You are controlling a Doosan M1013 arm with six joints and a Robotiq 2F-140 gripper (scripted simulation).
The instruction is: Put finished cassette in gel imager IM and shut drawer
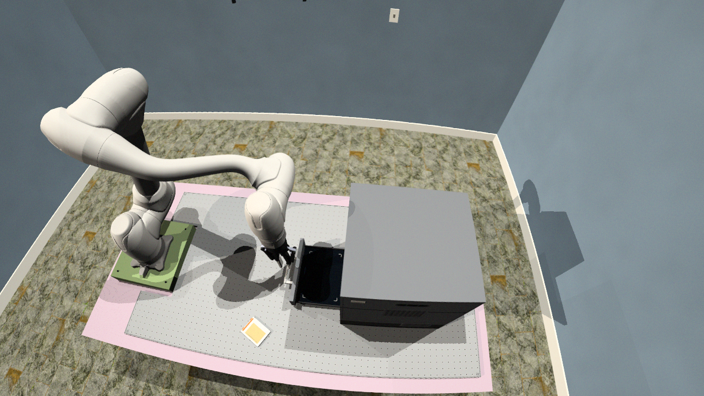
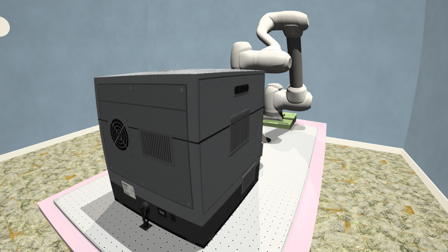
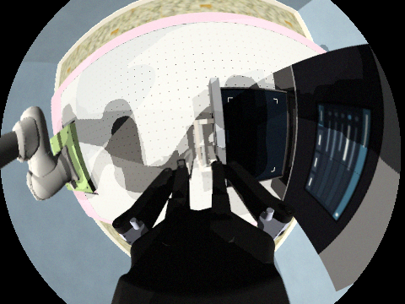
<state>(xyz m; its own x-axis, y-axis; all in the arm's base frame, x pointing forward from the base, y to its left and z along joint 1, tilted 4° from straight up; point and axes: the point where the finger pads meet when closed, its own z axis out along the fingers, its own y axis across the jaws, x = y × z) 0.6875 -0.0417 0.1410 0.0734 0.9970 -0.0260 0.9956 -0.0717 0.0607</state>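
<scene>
My gripper is now 260 mm to the left of the cassette FINISHED, 130 mm past it and 130 mm above it.
</scene>
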